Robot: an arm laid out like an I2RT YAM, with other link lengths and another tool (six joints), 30 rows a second.
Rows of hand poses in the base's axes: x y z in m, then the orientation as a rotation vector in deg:
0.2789, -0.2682, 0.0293, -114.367, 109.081, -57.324
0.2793, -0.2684, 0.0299, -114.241, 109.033, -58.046
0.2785, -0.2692, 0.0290, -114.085, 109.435, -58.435
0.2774, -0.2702, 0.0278, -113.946, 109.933, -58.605
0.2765, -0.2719, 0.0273, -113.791, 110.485, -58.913
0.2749, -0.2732, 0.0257, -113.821, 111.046, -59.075
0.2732, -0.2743, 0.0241, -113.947, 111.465, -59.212
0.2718, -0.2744, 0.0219, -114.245, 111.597, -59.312
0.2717, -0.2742, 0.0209, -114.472, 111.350, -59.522
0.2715, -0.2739, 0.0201, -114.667, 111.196, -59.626
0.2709, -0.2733, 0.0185, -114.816, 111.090, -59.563
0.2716, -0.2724, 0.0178, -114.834, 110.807, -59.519
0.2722, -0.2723, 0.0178, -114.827, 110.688, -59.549
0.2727, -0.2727, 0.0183, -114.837, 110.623, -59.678
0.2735, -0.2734, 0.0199, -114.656, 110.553, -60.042
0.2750, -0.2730, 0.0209, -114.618, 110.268, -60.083
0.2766, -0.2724, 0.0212, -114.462, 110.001, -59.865
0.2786, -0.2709, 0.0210, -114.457, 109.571, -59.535
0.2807, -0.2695, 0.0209, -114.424, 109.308, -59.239
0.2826, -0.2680, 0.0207, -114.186, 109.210, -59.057
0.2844, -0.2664, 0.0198, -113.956, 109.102, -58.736
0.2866, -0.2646, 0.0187, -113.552, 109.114, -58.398
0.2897, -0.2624, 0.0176, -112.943, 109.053, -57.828
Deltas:
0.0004, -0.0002, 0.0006, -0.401, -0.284, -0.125
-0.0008, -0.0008, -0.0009, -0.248, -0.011, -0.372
-0.0011, -0.0010, -0.0012, -0.131, 0.099, -0.392
-0.0009, -0.0017, -0.0005, -0.224, 0.081, -0.456
-0.0016, -0.0013, -0.0016, -0.221, 0.241, -0.394
-0.0017, -0.0011, -0.0016, -0.226, 0.243, -0.274
-0.0014, -0.0001, -0.0022, -0.233, 0.230, -0.040
-0.0001, 0.0002, -0.0010, -0.203, -0.016, 0.177
-0.0002, 0.0003, -0.0008, -0.135, 0.031, 0.126
-0.0006, 0.0006, -0.0016, -0.011, 0.063, 0.113
0.0007, 0.0009, -0.0007, 0.071, -0.107, 0.199
0.0006, 0.0001, 0.0000, 0.005, -0.066, 0.072
0.0005, -0.0004, 0.0005, -0.078, -0.054, 0.023
0.0008, -0.0007, 0.0016, -0.139, -0.235, -0.055
0.0015, 0.0004, 0.0010, 0.042, -0.164, 0.175
0.0016, 0.0006, 0.0003, 0.266, -0.171, 0.184
0.0020, 0.0015, -0.0002, 0.294, -0.120, 0.345
0.0021, 0.0014, -0.0001, 0.257, -0.070, 0.222
0.0019, 0.0015, -0.0002, 0.254, -0.154, 0.047
0.0018, 0.0016, -0.0009, 0.343, -0.119, 0.081
0.0022, 0.0018, -0.0011, 0.420, -0.171, -0.034
0.0031, 0.0022, -0.0011, 0.687, -0.278, 0.010

